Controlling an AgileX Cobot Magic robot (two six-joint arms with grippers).
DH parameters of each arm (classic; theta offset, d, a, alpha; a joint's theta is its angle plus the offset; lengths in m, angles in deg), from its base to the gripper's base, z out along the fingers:
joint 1: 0 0.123 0 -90
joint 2: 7.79 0 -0.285 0
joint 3: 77.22 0 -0.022 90
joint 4: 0 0.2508 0 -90
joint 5: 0 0 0.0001 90
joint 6: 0 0.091 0 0
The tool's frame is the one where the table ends.
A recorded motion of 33 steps. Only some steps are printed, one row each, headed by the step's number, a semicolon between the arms.
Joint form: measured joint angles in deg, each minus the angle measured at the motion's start. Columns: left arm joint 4, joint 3, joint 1, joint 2, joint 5, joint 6; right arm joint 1, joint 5, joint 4, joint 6, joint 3, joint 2.
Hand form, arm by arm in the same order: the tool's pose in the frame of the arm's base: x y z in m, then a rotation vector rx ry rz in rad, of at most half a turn. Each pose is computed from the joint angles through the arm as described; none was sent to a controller.
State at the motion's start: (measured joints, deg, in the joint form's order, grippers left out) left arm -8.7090 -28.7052 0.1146 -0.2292 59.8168 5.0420; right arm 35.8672 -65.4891 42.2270 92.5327 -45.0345 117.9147
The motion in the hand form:
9: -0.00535 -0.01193 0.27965 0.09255 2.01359 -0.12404; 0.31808 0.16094 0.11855 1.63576 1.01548 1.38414
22: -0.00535 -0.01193 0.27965 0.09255 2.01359 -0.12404; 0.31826 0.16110 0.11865 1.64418 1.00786 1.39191
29: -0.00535 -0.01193 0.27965 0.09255 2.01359 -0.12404; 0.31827 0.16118 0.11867 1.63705 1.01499 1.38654
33: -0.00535 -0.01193 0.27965 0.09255 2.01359 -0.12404; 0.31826 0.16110 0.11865 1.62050 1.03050 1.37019
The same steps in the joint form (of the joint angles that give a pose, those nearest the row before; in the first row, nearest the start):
9: 0.00 0.00 0.00 0.00 0.00 0.00; 0.12 0.00 0.97 5.67 -0.17 0.00
22: 0.00 0.00 0.00 0.00 0.00 0.00; 0.12 0.06 0.97 6.30 -0.23 0.00
29: 0.00 0.00 0.00 0.00 0.00 0.00; 0.11 0.06 0.92 5.79 -0.23 0.00
33: 0.00 0.00 0.00 0.00 0.00 0.00; 0.12 0.06 0.97 4.41 -0.23 0.00

